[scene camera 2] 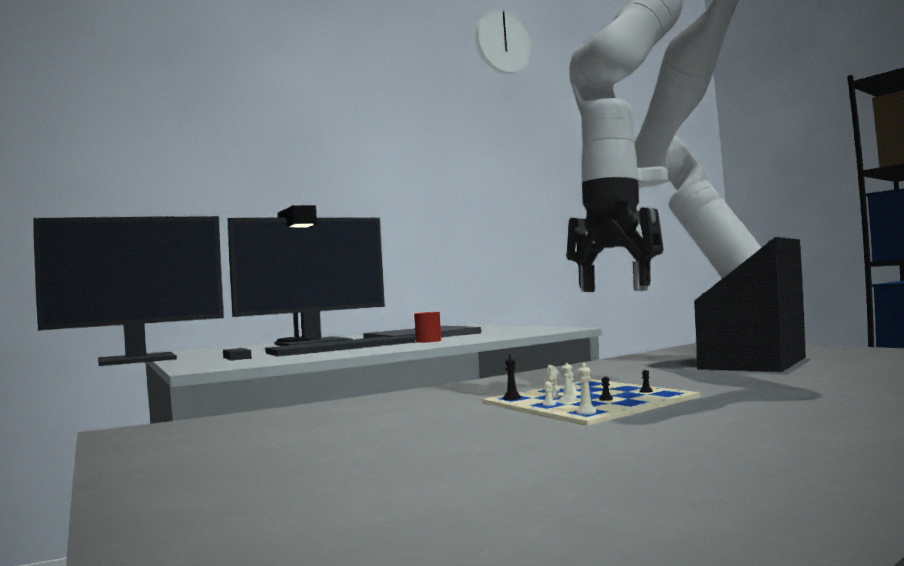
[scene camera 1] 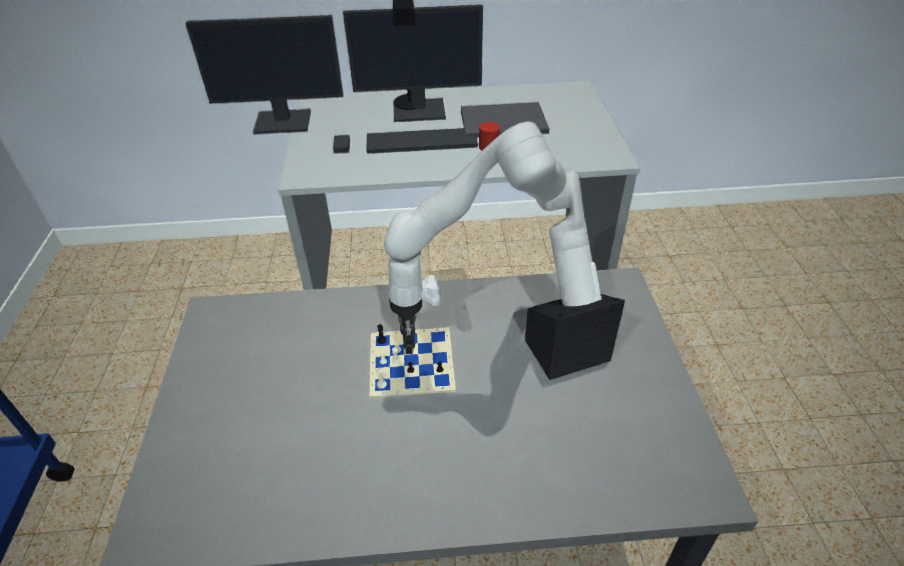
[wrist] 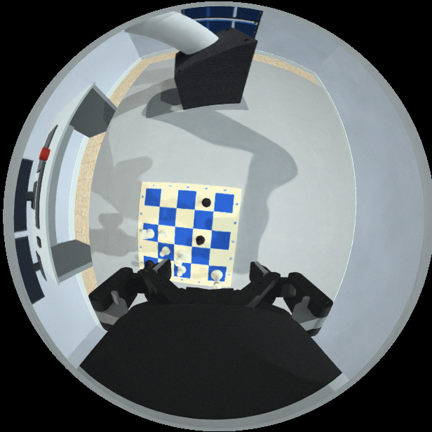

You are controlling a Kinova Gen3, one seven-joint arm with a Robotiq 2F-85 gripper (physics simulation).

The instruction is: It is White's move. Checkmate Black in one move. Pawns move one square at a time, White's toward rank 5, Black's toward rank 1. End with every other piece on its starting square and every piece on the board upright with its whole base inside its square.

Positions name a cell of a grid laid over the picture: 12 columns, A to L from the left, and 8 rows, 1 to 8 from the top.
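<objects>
There is my gripper, which I find in scene camera 1 (F5), in the wrist view (F5) and in scene camera 2 (I5). A chessboard is visible too: I can see it in the wrist view (E4), in scene camera 2 (I6), and in scene camera 1 (F5) as well.
</objects>
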